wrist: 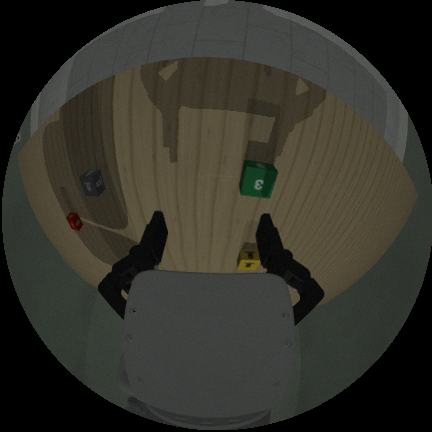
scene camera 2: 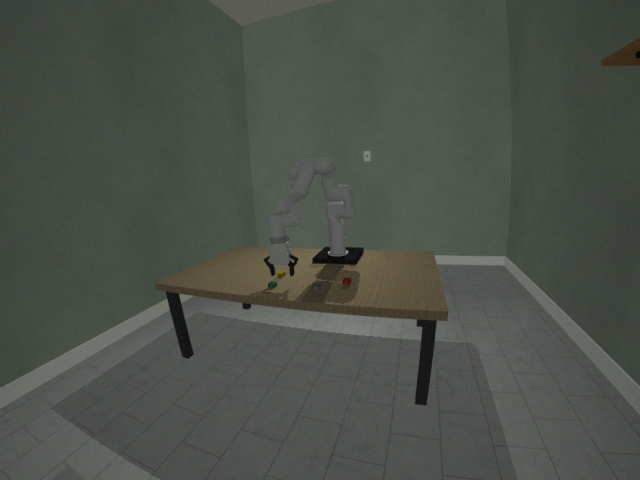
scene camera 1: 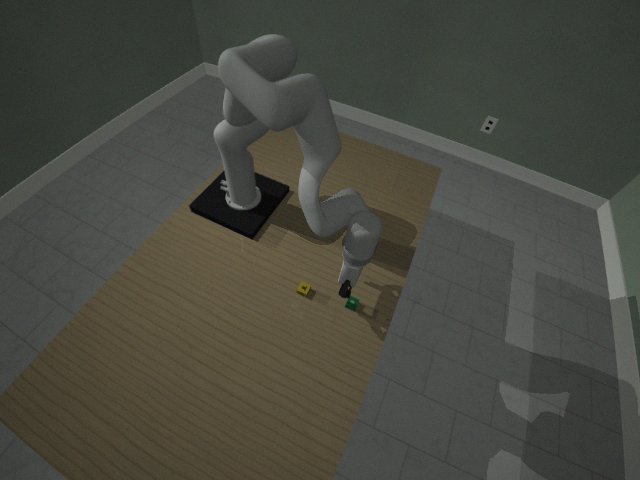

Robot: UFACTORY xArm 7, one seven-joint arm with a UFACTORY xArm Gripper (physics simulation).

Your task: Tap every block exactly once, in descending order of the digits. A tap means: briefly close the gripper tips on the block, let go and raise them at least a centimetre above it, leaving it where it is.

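My gripper is open and empty, above the table between the green and yellow blocks. The green block shows a 3 and lies beyond the fingertips in the wrist view, towards the right finger. The yellow block lies near the right finger's inner side in that view; its digit is unclear. The grey block and the red block lie off to the left in the wrist view, digits hard to read. Neither shows in scene camera 1.
The blocks stand on a wooden table. The arm rises from a black base plate. The table's edge lies beyond the green block. Arm shadows fall across the grey and red blocks.
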